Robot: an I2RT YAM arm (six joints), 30 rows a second.
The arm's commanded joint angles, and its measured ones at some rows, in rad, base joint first. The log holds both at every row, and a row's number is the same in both.
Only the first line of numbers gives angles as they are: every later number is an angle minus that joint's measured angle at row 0.
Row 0, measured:
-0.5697 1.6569 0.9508 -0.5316 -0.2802 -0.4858
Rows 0 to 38, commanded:
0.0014 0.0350 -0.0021 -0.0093 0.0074 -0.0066
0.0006 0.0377 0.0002 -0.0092 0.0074 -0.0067
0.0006 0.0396 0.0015 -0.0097 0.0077 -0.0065
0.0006 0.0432 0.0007 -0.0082 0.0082 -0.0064
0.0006 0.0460 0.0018 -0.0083 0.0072 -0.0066
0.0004 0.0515 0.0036 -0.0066 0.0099 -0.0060
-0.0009 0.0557 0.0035 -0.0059 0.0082 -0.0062
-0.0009 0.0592 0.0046 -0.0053 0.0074 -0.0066
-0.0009 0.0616 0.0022 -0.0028 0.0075 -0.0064
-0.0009 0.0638 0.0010 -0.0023 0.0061 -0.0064
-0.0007 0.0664 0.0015 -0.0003 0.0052 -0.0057
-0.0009 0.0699 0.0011 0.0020 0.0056 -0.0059
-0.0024 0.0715 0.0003 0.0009 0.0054 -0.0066
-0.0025 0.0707 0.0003 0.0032 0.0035 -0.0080
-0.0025 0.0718 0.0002 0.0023 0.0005 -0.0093
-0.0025 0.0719 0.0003 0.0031 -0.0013 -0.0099
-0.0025 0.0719 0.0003 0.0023 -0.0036 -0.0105
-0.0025 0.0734 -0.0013 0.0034 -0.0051 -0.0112
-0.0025 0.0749 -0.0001 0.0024 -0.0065 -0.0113
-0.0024 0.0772 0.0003 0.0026 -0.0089 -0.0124
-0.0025 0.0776 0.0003 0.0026 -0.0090 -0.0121
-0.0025 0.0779 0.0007 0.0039 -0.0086 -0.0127
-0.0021 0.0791 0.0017 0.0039 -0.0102 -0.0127
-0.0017 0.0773 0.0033 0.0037 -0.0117 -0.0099
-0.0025 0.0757 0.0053 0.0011 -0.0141 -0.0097
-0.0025 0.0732 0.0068 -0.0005 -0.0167 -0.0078
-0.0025 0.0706 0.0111 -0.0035 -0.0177 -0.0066
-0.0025 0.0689 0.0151 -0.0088 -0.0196 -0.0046
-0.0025 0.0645 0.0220 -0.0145 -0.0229 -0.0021
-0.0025 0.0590 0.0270 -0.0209 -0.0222 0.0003
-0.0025 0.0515 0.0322 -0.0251 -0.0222 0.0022
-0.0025 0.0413 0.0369 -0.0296 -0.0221 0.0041
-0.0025 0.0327 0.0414 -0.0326 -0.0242 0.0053
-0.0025 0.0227 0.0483 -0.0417 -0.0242 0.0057
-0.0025 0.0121 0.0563 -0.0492 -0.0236 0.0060
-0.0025 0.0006 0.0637 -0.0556 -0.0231 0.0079
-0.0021 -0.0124 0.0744 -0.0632 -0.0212 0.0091
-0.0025 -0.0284 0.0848 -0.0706 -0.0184 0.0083
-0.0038 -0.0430 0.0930 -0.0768 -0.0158 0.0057
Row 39, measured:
-0.0008 0.0233 0.0416 -0.0297 -0.0149 -0.0031
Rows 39 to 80, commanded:
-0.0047 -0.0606 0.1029 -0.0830 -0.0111 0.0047
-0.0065 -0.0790 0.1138 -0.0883 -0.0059 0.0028
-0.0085 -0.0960 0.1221 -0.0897 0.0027 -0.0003
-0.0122 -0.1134 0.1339 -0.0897 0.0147 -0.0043
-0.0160 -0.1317 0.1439 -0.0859 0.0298 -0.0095
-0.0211 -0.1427 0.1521 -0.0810 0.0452 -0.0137
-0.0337 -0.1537 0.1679 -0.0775 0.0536 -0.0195
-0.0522 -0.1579 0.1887 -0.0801 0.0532 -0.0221
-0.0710 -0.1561 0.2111 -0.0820 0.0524 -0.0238
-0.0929 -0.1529 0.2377 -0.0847 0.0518 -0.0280
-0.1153 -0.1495 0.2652 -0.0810 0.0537 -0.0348
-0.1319 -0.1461 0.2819 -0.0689 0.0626 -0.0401
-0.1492 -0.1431 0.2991 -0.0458 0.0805 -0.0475
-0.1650 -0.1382 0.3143 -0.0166 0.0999 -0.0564
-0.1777 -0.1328 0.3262 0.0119 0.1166 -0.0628
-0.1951 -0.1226 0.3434 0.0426 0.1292 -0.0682
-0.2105 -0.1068 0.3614 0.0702 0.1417 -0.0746
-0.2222 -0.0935 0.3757 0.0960 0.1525 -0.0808
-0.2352 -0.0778 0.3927 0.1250 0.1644 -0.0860
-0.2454 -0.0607 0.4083 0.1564 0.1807 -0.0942
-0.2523 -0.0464 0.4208 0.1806 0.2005 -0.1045
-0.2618 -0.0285 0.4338 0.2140 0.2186 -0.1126
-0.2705 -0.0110 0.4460 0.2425 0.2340 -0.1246
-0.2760 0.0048 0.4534 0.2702 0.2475 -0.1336
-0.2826 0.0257 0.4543 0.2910 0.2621 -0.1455
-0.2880 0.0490 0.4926 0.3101 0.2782 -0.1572
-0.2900 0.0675 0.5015 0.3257 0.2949 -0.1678
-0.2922 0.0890 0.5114 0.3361 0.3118 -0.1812
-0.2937 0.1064 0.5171 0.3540 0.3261 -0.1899
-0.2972 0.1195 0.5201 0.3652 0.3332 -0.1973
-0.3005 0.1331 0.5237 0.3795 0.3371 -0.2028
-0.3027 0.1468 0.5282 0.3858 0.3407 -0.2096
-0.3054 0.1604 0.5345 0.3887 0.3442 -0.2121
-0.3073 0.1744 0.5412 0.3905 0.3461 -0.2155
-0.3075 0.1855 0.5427 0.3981 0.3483 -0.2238
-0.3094 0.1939 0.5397 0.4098 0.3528 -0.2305
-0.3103 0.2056 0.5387 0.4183 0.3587 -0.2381
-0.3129 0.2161 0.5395 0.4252 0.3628 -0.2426
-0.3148 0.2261 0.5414 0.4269 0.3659 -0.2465
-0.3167 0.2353 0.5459 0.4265 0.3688 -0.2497
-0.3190 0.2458 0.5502 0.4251 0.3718 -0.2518
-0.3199 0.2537 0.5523 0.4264 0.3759 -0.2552
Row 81, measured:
-0.3090 0.2366 0.5108 0.3987 0.3475 -0.2319
